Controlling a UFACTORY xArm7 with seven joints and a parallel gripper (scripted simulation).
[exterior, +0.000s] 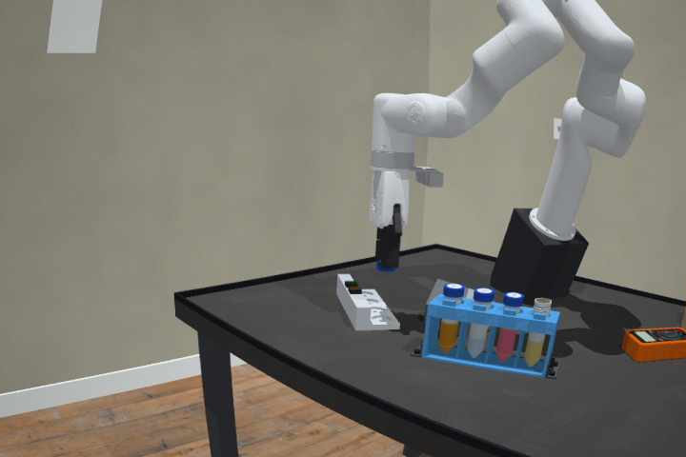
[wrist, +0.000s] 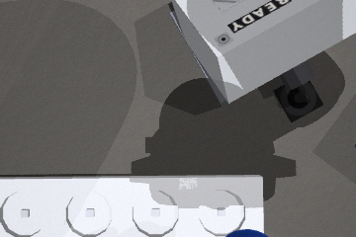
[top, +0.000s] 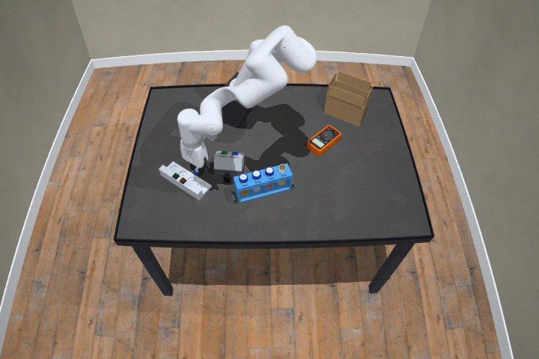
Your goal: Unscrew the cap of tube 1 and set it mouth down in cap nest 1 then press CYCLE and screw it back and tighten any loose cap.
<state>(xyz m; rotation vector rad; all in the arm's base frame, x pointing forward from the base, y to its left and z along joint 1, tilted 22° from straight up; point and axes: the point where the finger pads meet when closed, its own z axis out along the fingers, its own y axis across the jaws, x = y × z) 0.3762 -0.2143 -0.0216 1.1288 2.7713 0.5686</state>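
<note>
My gripper is now 9 cm past the grey key housing, 13 cm to the right of it and 8 cm above it. From my hand the other things lie so: cap 1 (2 cm below).
</note>
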